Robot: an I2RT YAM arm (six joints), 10 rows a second.
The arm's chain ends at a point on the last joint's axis. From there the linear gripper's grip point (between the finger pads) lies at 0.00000 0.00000 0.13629 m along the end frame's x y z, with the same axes.
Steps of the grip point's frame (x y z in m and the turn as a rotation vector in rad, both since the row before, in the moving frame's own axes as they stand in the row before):
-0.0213 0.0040 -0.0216 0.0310 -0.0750 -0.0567
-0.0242 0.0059 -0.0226 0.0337 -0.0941 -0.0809
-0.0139 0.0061 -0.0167 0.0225 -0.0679 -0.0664
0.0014 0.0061 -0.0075 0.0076 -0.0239 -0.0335
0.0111 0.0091 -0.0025 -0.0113 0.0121 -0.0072
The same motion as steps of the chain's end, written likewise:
-0.0110 0.0079 -0.0212 0.0310 -0.0750 -0.0567
-0.0112 0.0100 -0.0219 0.0337 -0.0941 -0.0809
-0.0046 0.0089 -0.0164 0.0225 -0.0679 -0.0664
0.0047 0.0071 -0.0075 0.0076 -0.0239 -0.0335
0.0094 0.0076 -0.0025 -0.0113 0.0121 -0.0072

